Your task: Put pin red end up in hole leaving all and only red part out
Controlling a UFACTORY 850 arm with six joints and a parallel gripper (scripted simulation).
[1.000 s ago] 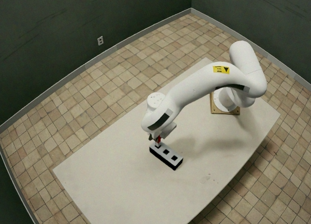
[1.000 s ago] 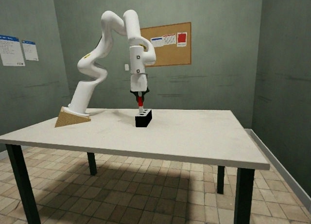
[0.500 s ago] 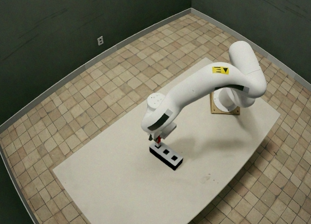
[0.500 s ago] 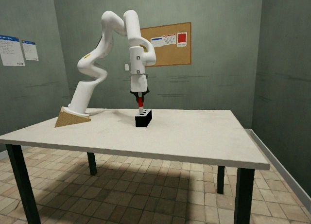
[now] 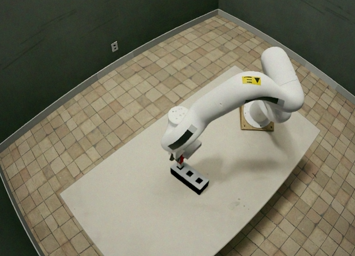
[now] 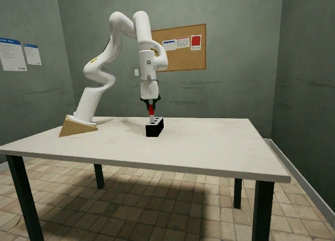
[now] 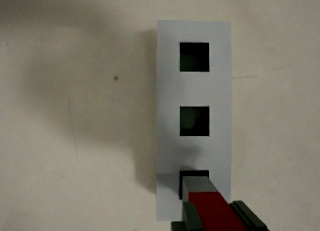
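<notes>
My gripper is now 10 mm above the pin. Round my hand: black block 140 mm below, 60 mm to the left.
</notes>
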